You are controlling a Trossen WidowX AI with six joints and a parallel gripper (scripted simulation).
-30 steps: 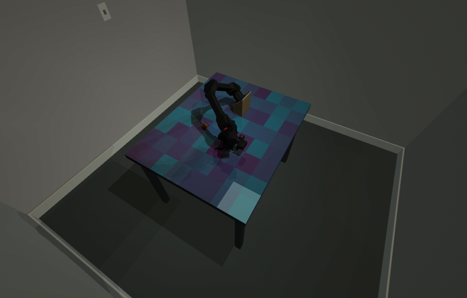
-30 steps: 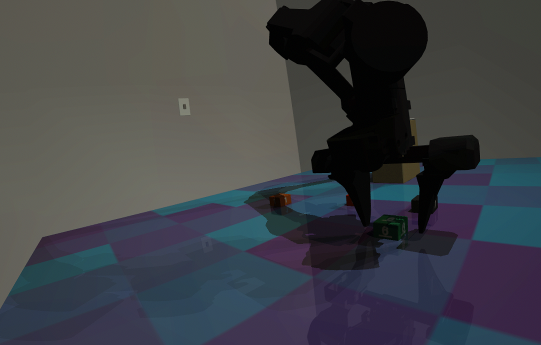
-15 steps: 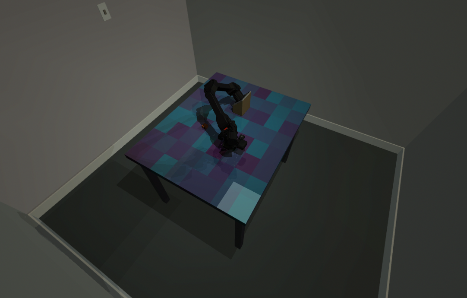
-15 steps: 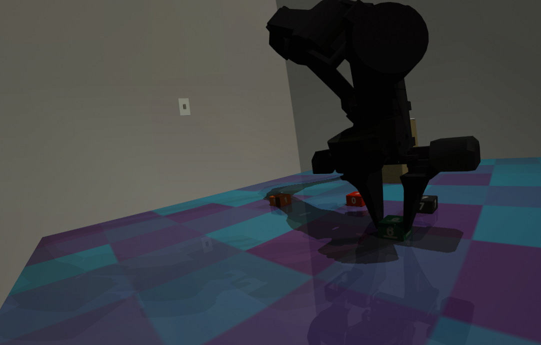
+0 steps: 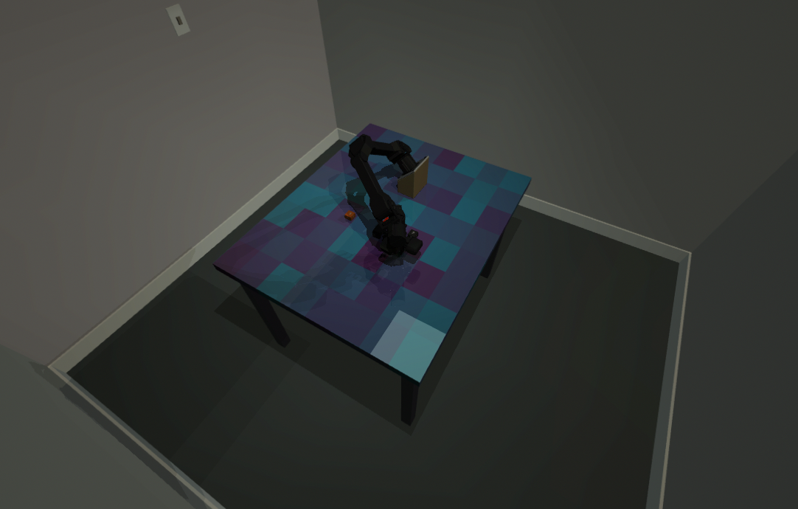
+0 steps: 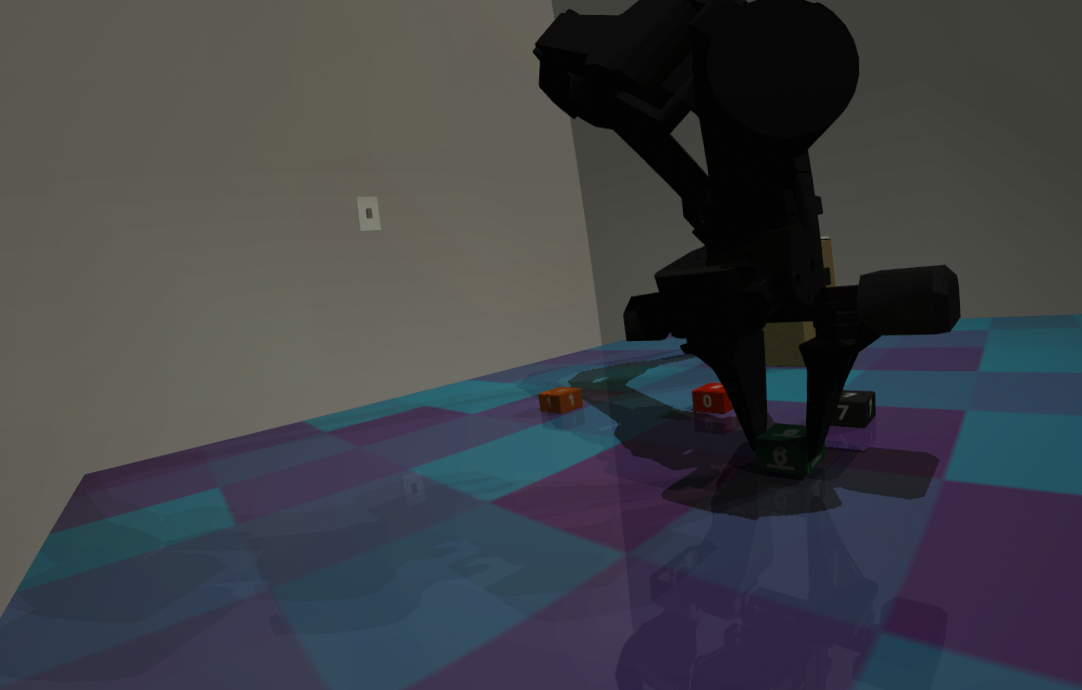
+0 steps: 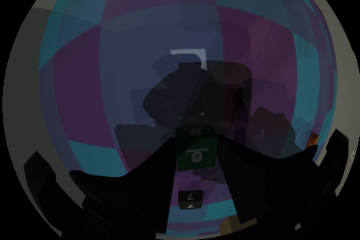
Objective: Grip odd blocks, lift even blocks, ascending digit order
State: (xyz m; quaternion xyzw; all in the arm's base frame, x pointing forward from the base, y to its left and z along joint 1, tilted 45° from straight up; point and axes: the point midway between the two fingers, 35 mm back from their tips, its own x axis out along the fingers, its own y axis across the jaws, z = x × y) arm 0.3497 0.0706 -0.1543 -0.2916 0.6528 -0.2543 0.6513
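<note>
My gripper tip is 11 cm past the black block. From my gripper tip the other things lie so: green block (1 cm behind); then orange block (6 cm behind, 28 cm to the right); then red block (12 cm behind, 12 cm to the right).
</note>
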